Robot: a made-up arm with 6 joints. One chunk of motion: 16 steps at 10 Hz.
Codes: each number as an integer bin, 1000 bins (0 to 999) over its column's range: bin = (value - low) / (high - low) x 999, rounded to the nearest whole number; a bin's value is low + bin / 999 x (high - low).
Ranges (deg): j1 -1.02..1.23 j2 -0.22..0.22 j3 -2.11..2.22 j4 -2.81..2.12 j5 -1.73..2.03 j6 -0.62..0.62
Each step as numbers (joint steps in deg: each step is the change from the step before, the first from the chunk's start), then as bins.
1 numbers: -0.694 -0.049 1.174 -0.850 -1.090 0.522
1 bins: 145 388 758 397 170 920
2 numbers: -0.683 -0.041 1.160 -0.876 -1.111 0.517
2 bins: 150 406 754 392 164 916
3 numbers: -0.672 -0.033 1.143 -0.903 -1.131 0.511
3 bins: 155 425 751 386 159 911
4 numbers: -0.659 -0.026 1.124 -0.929 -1.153 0.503
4 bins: 160 440 746 381 153 905
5 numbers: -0.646 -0.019 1.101 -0.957 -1.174 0.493
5 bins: 166 456 741 375 148 897
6 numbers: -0.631 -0.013 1.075 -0.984 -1.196 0.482
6 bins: 173 470 735 370 142 888
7 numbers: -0.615 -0.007 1.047 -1.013 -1.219 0.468
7 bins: 180 484 728 364 136 877
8 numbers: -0.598 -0.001 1.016 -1.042 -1.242 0.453
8 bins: 187 497 721 358 130 864
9 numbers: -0.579 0.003 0.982 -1.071 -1.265 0.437
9 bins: 196 506 713 352 124 852
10 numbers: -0.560 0.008 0.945 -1.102 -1.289 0.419
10 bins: 204 518 705 346 117 837
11 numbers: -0.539 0.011 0.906 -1.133 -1.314 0.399
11 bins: 214 524 696 340 111 821
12 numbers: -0.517 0.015 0.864 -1.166 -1.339 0.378
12 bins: 223 534 686 333 104 804
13 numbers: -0.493 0.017 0.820 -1.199 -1.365 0.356
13 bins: 234 538 676 326 97 786
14 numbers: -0.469 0.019 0.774 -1.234 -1.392 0.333
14 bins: 245 543 665 319 90 768
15 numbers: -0.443 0.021 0.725 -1.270 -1.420 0.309
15 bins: 256 547 654 312 82 748
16 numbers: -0.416 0.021 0.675 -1.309 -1.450 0.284
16 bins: 268 547 643 304 74 728
